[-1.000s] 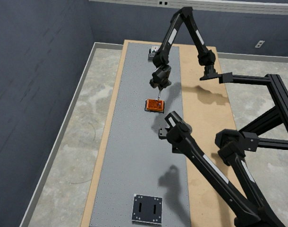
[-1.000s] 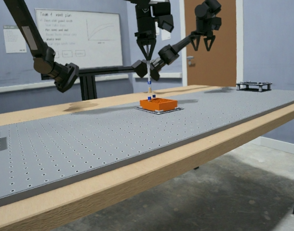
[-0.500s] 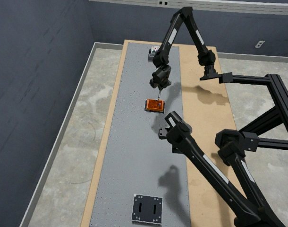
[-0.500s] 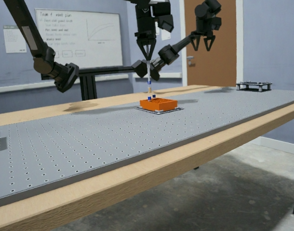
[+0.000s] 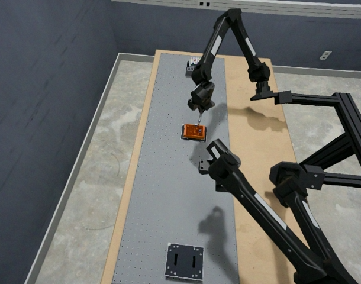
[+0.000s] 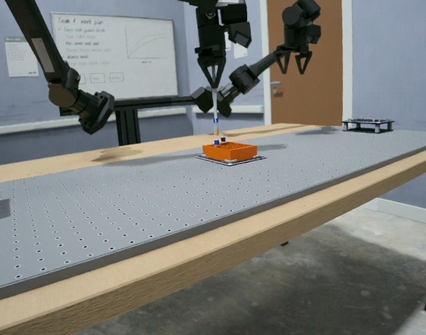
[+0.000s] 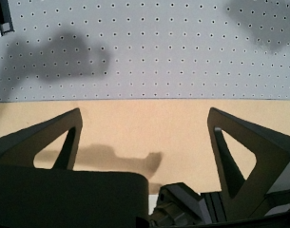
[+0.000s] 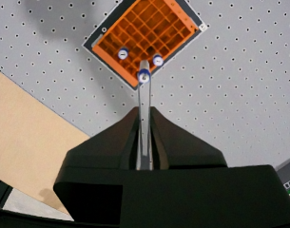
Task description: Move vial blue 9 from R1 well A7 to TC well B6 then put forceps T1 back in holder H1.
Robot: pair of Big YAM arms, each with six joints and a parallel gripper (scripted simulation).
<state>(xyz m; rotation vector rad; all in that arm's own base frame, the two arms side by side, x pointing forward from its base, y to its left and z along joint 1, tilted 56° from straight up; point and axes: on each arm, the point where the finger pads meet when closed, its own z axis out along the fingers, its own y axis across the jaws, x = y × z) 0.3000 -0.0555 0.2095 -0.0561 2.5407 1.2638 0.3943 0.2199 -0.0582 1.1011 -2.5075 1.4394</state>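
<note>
Now: the orange tube carrier 2 cm ahead of my right hand, 2 cm to the left of it and 17 cm below it. Also, from my right hand: grey holder H1: 1 cm ahead, 55 cm to the right, 18 cm below.
</note>
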